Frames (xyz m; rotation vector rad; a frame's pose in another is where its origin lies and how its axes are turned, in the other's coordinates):
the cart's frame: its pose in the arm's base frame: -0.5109 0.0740 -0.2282 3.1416 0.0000 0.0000
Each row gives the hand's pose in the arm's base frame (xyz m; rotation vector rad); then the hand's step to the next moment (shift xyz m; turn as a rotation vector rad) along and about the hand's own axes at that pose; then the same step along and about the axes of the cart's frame.
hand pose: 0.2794 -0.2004 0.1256 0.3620 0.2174 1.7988
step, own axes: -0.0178 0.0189 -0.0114 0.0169 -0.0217 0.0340
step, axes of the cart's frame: -0.0172 0.0215 0.0066 0.0280 -0.0204 -0.0267
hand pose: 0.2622 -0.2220 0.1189 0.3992 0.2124 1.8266
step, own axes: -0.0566 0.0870 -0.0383 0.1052 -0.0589 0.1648
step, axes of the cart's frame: -0.0781 0.0770 0.0145 0.0886 -0.1078 -0.1490
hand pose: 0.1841 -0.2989 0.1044 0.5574 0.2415 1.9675
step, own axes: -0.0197 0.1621 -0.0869 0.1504 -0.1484 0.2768
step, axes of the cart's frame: -0.1641 0.0839 0.0158 0.1978 -0.1800 -0.2231
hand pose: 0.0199 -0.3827 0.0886 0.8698 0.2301 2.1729
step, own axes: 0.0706 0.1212 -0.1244 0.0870 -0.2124 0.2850
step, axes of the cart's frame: -0.1864 0.0192 0.0067 0.2711 -0.1776 -0.1700
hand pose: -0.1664 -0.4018 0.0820 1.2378 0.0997 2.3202
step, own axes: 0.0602 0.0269 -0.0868 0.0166 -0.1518 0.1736
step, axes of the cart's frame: -0.1073 -0.0190 -0.0029 0.1907 -0.1108 -0.0694
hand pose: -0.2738 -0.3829 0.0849 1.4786 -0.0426 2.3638
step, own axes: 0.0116 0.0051 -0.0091 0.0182 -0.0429 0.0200
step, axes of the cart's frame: -0.0140 -0.0003 -0.0068 0.0234 -0.0411 -0.0183
